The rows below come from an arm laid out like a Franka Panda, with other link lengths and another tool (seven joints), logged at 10 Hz.
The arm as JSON. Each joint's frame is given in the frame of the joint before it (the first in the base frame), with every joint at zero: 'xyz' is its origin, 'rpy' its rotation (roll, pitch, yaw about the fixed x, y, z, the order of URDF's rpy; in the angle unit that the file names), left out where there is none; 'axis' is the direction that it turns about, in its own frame. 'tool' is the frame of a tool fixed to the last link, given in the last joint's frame.
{
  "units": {
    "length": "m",
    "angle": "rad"
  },
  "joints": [
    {
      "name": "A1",
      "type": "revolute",
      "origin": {
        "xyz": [
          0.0,
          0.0,
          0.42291
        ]
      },
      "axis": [
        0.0,
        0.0,
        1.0
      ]
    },
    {
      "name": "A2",
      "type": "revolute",
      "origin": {
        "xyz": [
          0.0,
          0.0,
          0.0
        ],
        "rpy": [
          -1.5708,
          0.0,
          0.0
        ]
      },
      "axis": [
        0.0,
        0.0,
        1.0
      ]
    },
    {
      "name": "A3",
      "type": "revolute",
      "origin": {
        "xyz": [
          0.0,
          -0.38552,
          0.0
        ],
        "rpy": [
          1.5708,
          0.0,
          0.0
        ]
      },
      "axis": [
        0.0,
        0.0,
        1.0
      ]
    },
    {
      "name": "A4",
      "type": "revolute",
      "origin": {
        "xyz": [
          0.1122,
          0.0,
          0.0
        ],
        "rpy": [
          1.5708,
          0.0,
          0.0
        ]
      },
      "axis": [
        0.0,
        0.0,
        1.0
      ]
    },
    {
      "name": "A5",
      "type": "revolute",
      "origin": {
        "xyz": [
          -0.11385,
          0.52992,
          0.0
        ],
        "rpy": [
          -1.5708,
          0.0,
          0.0
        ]
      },
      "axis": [
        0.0,
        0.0,
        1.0
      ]
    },
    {
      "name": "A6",
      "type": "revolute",
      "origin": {
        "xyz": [
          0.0,
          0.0,
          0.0
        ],
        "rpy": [
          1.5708,
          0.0,
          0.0
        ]
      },
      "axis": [
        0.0,
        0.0,
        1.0
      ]
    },
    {
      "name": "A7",
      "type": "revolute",
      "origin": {
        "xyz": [
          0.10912,
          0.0,
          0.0
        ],
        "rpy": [
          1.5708,
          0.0,
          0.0
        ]
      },
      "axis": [
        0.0,
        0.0,
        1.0
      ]
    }
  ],
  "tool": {
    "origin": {
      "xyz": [
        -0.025,
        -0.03,
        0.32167
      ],
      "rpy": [
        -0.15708,
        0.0,
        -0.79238
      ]
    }
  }
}
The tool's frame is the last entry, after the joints.
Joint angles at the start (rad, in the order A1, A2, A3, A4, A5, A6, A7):
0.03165 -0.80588 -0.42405 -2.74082 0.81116 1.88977 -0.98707
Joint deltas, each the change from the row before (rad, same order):
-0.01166 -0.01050 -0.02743 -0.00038 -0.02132 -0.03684 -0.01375
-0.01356 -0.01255 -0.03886 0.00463 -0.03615 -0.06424 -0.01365
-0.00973 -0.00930 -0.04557 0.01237 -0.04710 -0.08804 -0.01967
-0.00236 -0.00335 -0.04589 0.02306 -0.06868 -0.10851 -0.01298
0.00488 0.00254 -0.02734 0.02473 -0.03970 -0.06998 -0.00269
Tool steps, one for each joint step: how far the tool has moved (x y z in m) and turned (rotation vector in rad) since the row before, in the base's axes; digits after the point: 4 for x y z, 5 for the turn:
-0.0110 -0.0105 0.0018 0.01211 -0.00484 0.01523
-0.0189 -0.0130 0.0034 0.01705 0.00073 0.03242
-0.0257 -0.0133 0.0043 0.01858 0.00283 0.05529
-0.0330 -0.0143 0.0026 0.00572 0.02012 0.07841
-0.0191 -0.0102 0.0055 0.00309 0.01616 0.04875

